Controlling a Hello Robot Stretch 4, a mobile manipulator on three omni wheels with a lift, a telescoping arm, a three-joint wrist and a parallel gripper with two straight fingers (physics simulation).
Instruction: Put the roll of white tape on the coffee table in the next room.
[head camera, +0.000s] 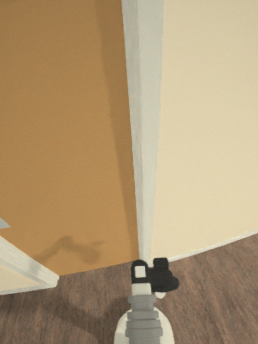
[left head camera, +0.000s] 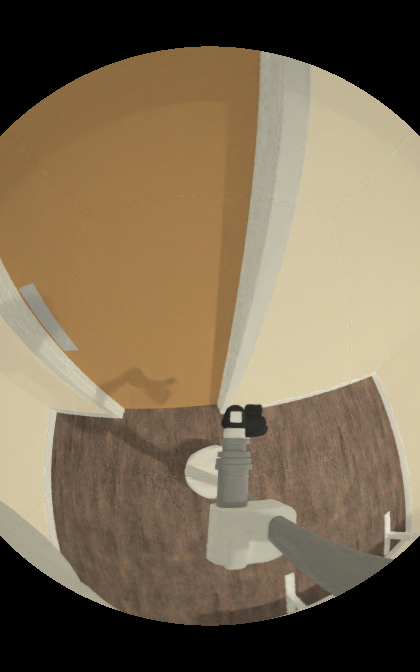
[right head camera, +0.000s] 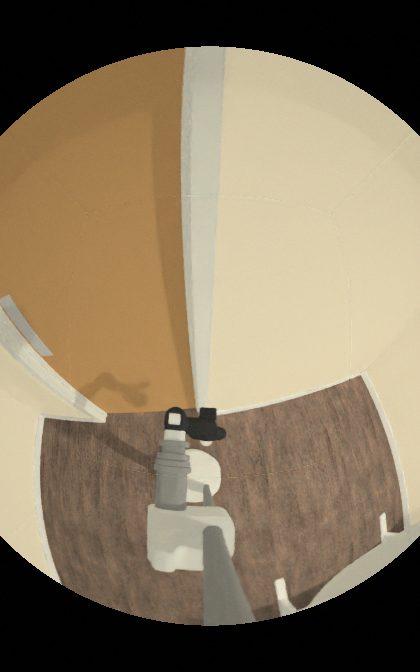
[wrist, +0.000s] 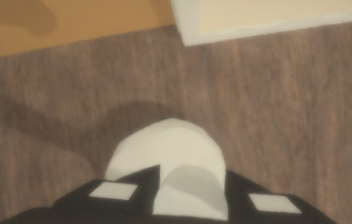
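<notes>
My gripper is shut on the roll of white tape, which sits between the black fingers at the bottom of the wrist view. A small part of the tape shows below the gripper in the head view and the right head view; the fingers hide most of it. The gripper is above the wooden floor, in front of an orange-brown door. The coffee table does not show in these views.
The door fills the front left, with a grey plate at its left edge. Its pale frame post meets a cream wall. White legs stand at lower right.
</notes>
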